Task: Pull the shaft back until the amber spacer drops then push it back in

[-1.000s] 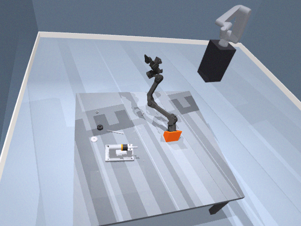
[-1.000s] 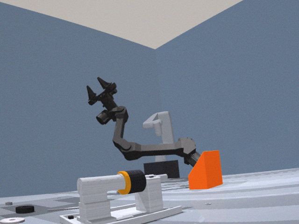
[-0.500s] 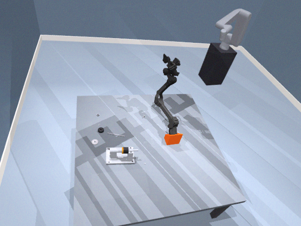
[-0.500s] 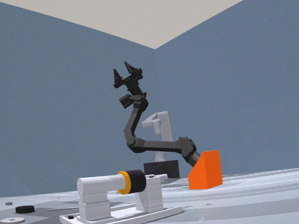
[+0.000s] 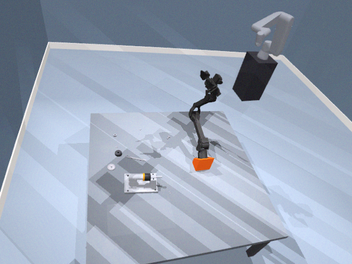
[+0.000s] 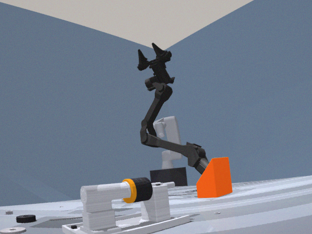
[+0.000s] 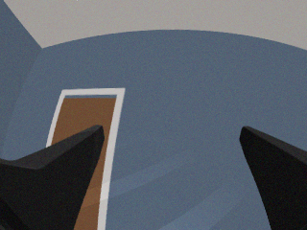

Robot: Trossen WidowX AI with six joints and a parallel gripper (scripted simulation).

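Right now my gripper tip is 620 mm above the shaft, 360 mm short of it and 300 mm to the right of it. Also, from my gripper tip: amber spacer: 620 mm below, 410 mm ahead, 290 mm to the left; thin rod: 700 mm below, 410 mm ahead, 60 mm to the left.
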